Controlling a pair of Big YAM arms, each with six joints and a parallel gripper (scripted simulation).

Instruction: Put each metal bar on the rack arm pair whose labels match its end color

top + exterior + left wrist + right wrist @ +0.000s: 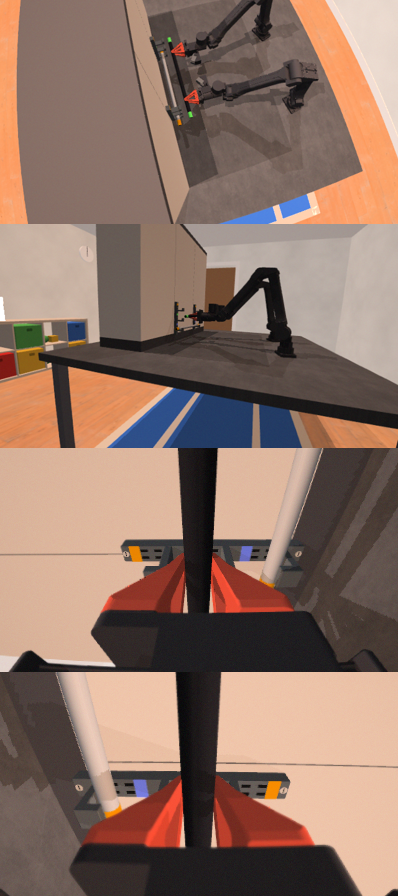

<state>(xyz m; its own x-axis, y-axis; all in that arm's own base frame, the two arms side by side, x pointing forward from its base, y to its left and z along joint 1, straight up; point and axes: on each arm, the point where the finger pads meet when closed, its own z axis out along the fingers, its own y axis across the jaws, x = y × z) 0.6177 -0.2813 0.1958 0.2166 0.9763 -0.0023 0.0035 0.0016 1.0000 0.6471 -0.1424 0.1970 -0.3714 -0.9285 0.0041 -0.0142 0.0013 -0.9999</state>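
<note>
Right now my left hand is 150 mm to the left of the black bar. Also, from my left hand: beige wall unit 250 mm ahead, 250 mm above, 140 mm to the right; then silver bar 150 mm to the right, 100 mm below, 60 mm ahead.
</note>
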